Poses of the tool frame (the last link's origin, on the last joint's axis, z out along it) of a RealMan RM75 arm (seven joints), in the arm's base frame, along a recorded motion.
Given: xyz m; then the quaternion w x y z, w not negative.
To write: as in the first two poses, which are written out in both.
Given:
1: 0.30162 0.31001 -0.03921 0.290 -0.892 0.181 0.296
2: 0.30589 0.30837 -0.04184 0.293 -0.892 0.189 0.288
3: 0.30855 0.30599 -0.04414 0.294 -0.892 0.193 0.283
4: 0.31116 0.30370 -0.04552 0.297 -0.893 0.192 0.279
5: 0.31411 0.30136 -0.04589 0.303 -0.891 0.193 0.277
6: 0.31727 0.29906 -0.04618 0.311 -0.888 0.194 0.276
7: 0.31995 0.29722 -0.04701 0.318 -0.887 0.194 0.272
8: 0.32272 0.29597 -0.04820 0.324 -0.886 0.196 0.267
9: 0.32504 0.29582 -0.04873 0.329 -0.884 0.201 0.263
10: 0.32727 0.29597 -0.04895 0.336 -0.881 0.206 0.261
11: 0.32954 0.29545 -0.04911 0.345 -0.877 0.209 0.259
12: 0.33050 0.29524 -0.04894 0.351 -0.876 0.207 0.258
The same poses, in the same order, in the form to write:
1: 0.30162 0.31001 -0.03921 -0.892 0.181 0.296 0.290
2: 0.30589 0.30837 -0.04184 -0.892 0.189 0.288 0.293
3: 0.30855 0.30599 -0.04414 -0.892 0.193 0.283 0.294
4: 0.31116 0.30370 -0.04552 -0.893 0.192 0.279 0.297
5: 0.31411 0.30136 -0.04589 -0.891 0.193 0.277 0.303
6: 0.31727 0.29906 -0.04618 -0.888 0.194 0.276 0.311
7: 0.31995 0.29722 -0.04701 -0.887 0.194 0.272 0.318
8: 0.32272 0.29597 -0.04820 -0.886 0.196 0.267 0.324
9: 0.32504 0.29582 -0.04873 -0.884 0.201 0.263 0.329
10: 0.32727 0.29597 -0.04895 -0.881 0.206 0.261 0.336
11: 0.32954 0.29545 -0.04911 -0.877 0.209 0.259 0.345
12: 0.33050 0.29524 -0.04894 -0.876 0.207 0.258 0.351
